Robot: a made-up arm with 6 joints. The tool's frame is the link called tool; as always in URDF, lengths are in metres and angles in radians. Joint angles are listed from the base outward.
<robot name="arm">
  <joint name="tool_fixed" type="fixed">
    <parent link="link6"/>
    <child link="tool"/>
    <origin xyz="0 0 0" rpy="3.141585 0 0"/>
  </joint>
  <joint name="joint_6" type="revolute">
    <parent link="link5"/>
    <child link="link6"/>
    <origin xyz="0.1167 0 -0.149"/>
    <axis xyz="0 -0.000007 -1"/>
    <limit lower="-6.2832" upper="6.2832"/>
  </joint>
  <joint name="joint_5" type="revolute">
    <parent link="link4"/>
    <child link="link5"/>
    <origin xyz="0 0 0"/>
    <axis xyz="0 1 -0.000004"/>
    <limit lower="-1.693" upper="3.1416"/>
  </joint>
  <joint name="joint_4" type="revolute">
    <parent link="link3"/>
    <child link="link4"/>
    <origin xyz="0.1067 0 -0.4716"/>
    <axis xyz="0 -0.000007 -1"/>
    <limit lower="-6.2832" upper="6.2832"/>
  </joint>
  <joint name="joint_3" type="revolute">
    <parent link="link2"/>
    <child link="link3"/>
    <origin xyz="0.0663 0 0.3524"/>
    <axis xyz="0 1 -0.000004"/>
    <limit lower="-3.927" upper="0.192"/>
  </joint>
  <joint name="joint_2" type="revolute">
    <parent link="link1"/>
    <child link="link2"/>
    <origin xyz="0 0 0"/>
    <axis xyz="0 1 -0.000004"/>
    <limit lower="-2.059" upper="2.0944"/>
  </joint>
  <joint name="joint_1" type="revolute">
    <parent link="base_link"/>
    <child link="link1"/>
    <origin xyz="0 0 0.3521"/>
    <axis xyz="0 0 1"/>
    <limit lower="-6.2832" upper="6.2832"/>
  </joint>
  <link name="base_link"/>
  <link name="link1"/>
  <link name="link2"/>
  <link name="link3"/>
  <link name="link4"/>
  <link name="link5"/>
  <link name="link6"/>
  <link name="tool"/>
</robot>
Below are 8 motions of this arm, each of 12 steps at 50 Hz.
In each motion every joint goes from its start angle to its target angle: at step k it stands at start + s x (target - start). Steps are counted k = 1, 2, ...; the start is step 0. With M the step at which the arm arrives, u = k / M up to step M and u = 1 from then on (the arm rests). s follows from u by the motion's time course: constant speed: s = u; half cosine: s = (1 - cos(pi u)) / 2; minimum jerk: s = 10 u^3 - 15 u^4 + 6 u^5.
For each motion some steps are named. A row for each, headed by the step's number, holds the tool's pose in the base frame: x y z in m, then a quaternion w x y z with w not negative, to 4 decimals.
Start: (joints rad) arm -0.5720 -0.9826 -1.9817 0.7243 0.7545 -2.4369
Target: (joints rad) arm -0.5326 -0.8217 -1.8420 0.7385 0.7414 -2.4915
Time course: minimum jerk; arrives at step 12
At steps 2, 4, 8, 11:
2: -0.1824 0.1304 1.2703 0.8089 0.1726 0.4000 0.3947
4: -0.1482 0.1067 1.2749 0.7980 0.1888 0.4127 0.3966
8: -0.0324 0.0313 1.2760 0.7580 0.2404 0.4547 0.4011
11: 0.0088 0.0062 1.2712 0.7427 0.2579 0.4694 0.4020

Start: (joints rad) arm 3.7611 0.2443 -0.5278 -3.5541 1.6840 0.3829
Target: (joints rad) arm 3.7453 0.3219 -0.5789 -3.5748 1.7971 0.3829
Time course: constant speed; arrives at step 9
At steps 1, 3, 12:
1: -0.4147 -0.3750 0.2010 0.5096 0.5161 0.2184 -0.6529
3: -0.4179 -0.3769 0.2004 0.5141 0.5084 0.2161 -0.6561
12: -0.4270 -0.3819 0.1983 0.5275 0.4852 0.2090 -0.6653

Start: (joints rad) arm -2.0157 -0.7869 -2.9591 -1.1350 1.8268 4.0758
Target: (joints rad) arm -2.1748 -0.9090 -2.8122 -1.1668 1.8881 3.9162
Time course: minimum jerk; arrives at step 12
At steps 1, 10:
1: 0.0911 0.5561 1.0787 0.4953 0.5300 -0.4554 -0.5161
10: 0.1809 0.5555 1.0504 0.3930 0.5546 -0.4683 -0.5646

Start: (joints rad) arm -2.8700 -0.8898 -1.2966 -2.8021 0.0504 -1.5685
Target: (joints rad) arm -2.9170 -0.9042 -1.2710 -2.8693 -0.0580 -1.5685
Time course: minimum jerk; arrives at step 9
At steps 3, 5, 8, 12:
3: -0.2584 -0.1065 0.9838 0.4229 -0.3305 -0.3040 0.7871
5: -0.2606 -0.1008 0.9717 0.4327 -0.3398 -0.3233 0.7699
8: -0.2623 -0.0946 0.9598 0.4419 -0.3494 -0.3416 0.7523
12: -0.2623 -0.0945 0.9594 0.4422 -0.3497 -0.3421 0.7518

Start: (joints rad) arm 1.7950 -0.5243 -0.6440 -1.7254 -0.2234 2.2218
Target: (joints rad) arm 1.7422 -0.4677 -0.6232 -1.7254 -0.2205 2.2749
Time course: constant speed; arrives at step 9
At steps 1, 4, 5, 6, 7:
1: -0.2409 0.4163 0.5320 0.5209 -0.6365 -0.5526 -0.1348
4: -0.2339 0.4227 0.5193 0.5112 -0.6525 -0.5441 -0.1300
5: -0.2315 0.4247 0.5151 0.5080 -0.6578 -0.5411 -0.1284
6: -0.2291 0.4267 0.5108 0.5047 -0.6630 -0.5381 -0.1268
7: -0.2266 0.4286 0.5066 0.5015 -0.6682 -0.5351 -0.1252

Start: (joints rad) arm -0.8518 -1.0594 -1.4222 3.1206 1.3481 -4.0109
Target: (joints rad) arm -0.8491 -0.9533 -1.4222 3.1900 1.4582 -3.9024
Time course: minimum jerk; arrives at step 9
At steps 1, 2, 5, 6, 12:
1: -0.0467 0.0570 1.2096 0.7169 -0.3374 0.0058 0.6101
2: -0.0441 0.0533 1.2101 0.7138 -0.3375 0.0051 0.6136
5: -0.0232 0.0223 1.2127 0.6890 -0.3385 -0.0013 0.6408
6: -0.0158 0.0112 1.2130 0.6803 -0.3391 -0.0038 0.6498
12: -0.0075 -0.0013 1.2131 0.6704 -0.3397 -0.0067 0.6596

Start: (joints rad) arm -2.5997 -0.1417 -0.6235 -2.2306 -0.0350 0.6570
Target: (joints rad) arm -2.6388 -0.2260 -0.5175 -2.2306 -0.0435 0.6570
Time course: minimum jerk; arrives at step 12
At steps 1, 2, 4, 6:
1: -0.3494 -0.3226 0.2879 0.3223 0.8141 -0.4528 -0.1681
2: -0.3487 -0.3216 0.2876 0.3219 0.8140 -0.4534 -0.1680
4: -0.3447 -0.3157 0.2861 0.3197 0.8133 -0.4564 -0.1675
6: -0.3379 -0.3062 0.2835 0.3161 0.8120 -0.4614 -0.1667

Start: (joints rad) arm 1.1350 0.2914 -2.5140 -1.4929 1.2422 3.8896
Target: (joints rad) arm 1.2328 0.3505 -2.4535 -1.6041 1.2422 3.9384
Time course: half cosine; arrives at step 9
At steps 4, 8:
4: 0.3392 0.5445 1.1087 0.7510 -0.0368 0.6478 -0.1223
8: 0.3209 0.5955 1.0768 0.7599 -0.0638 0.6335 -0.1306

